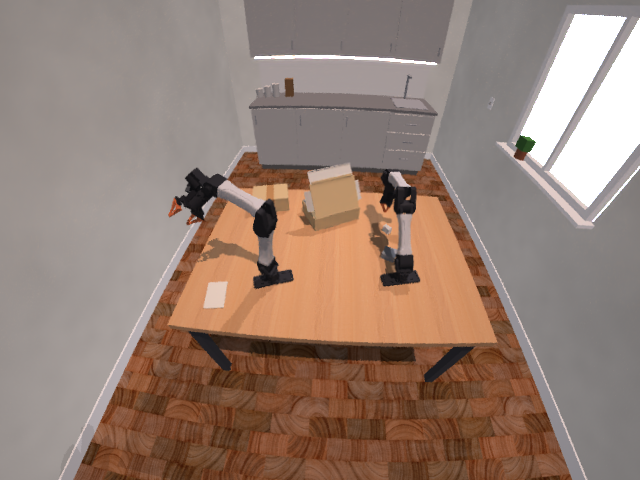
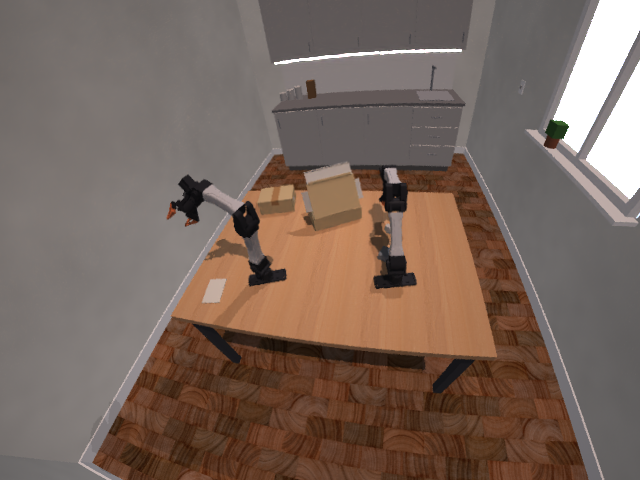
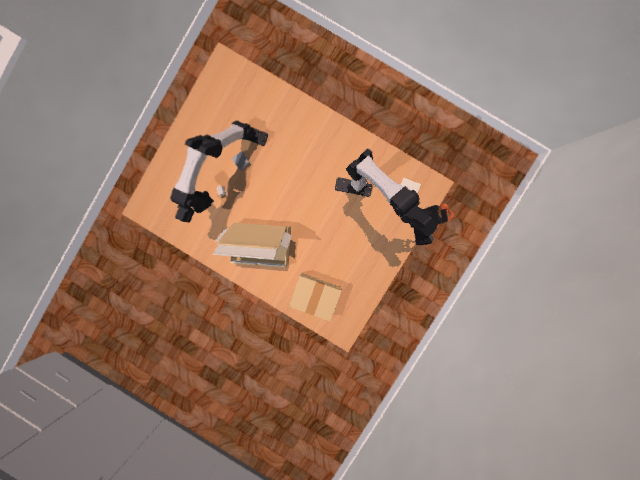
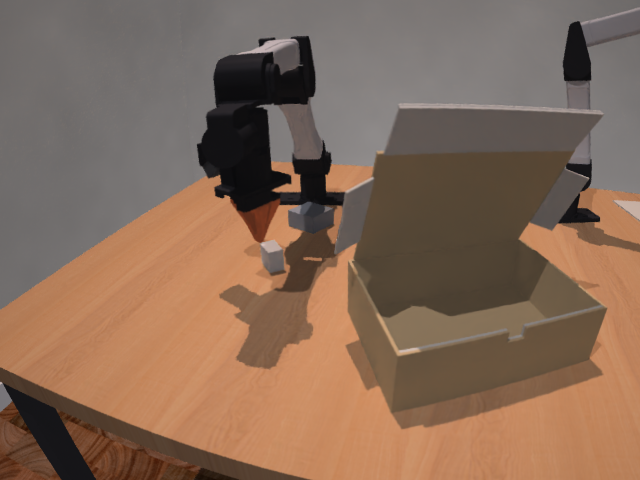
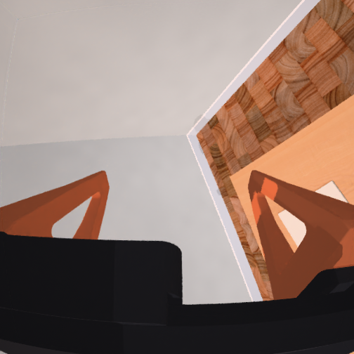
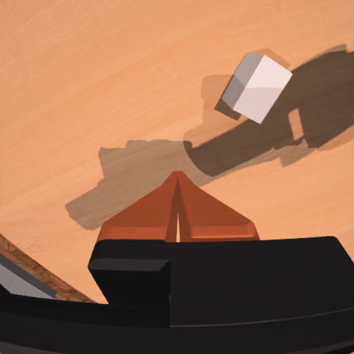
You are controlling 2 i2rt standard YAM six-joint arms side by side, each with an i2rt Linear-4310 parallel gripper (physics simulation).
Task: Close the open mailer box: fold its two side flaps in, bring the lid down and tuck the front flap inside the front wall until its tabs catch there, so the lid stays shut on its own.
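Places are measured from the left arm's base along level axes (x ahead, y left, z up), in centimetres.
Where they show: left gripper, fingertip midpoint: (image 1: 178, 220) (image 2: 176, 222) (image 3: 442, 218); right gripper, fingertip midpoint: (image 1: 384, 211) (image 3: 210, 203) (image 4: 259, 241); left arm's base, link origin: (image 1: 273, 279) (image 2: 267, 277) (image 3: 353, 187) (image 4: 563, 217); right arm's base, link origin: (image 1: 400, 278) (image 2: 394, 281) (image 3: 249, 134) (image 4: 313, 200).
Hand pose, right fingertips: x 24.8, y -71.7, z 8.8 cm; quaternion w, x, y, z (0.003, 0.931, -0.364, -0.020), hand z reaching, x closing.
Things, the pixels of their top centre, and the offset from my right fingertips. "spot": a spot on its surface instead. Level surfaces: height alone.
- mailer box, top centre: (image 4: 475, 283) (image 3: 258, 244) (image 2: 332, 203) (image 1: 330, 203) dx +16.1, dy +29.1, dz +0.0 cm
- white front flap, surface spot: (image 4: 491, 129) (image 2: 331, 171) (image 1: 333, 172) spot: dx +18.5, dy +27.6, dz +20.6 cm
- small white block, top centre: (image 4: 271, 246) (image 3: 219, 190) (image 1: 387, 226) dx -8.1, dy +1.1, dz -4.8 cm
- blue-grey block, top centre: (image 4: 310, 209) (image 2: 387, 252) (image 1: 389, 251) (image 3: 240, 160) dx -26.3, dy +8.7, dz -5.2 cm
- taped carton, top centre: (image 3: 314, 298) (image 1: 270, 191) (image 2: 275, 193) dx +37.1, dy +63.7, dz +1.4 cm
- white sheet, top centre: (image 1: 215, 294) (image 2: 214, 290) (image 3: 407, 193) dx -27.1, dy +100.8, dz -8.3 cm
- table, surface height: dz -8.8 cm
The mailer box (image 1: 337, 218) (image 2: 338, 216) (image 3: 283, 256) (image 4: 496, 361) stands open on the table. Its lid (image 1: 334, 195) (image 2: 333, 193) (image 3: 255, 235) (image 4: 465, 201) is raised and tilted, with the white front flap (image 1: 329, 172) (image 2: 327, 172) (image 3: 248, 251) (image 4: 491, 129) at its top edge. The two side flaps (image 4: 354, 214) (image 4: 559, 198) stick out at the lid's sides. My right gripper (image 4: 260, 241) (image 6: 177, 179) is shut and empty above the table, beside the box. My left gripper (image 1: 181, 215) (image 2: 178, 218) (image 3: 447, 212) (image 5: 178, 178) is open and empty, beyond the table's edge, far from the box.
A small white block (image 1: 386, 228) (image 3: 221, 191) (image 4: 272, 256) (image 6: 257, 88) lies near my right gripper. A blue-grey block (image 3: 240, 160) (image 4: 310, 218) lies by the right arm's base. A taped carton (image 2: 276, 199) (image 3: 324, 297) and a white sheet (image 1: 215, 295) (image 2: 214, 290) are on the table (image 1: 336, 299).
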